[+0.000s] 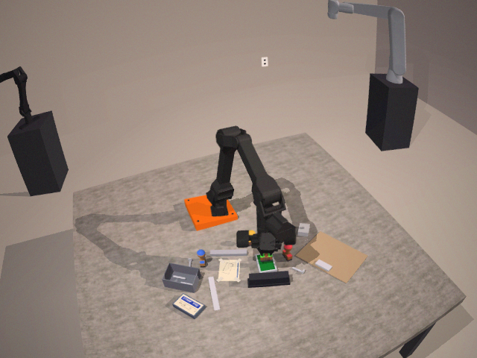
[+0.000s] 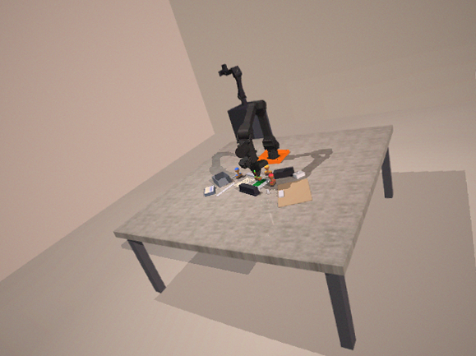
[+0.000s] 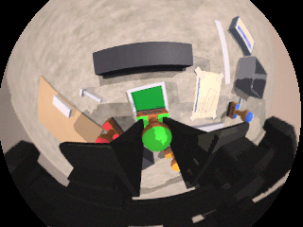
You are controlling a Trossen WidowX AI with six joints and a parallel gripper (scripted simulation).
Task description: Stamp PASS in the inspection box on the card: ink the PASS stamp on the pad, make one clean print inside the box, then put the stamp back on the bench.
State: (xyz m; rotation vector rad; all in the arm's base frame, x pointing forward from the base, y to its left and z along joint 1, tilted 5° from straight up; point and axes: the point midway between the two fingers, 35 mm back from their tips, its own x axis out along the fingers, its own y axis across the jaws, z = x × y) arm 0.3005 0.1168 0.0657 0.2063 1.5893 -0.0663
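Right now my gripper tip is 5 cm above the green ink pad. Also, from my gripper tip: yellow stamp 12 cm behind, 4 cm below, 3 cm to the right; green-topped stamp right at my gripper tip; red stamp 8 cm to the left, 3 cm below, 2 cm behind.
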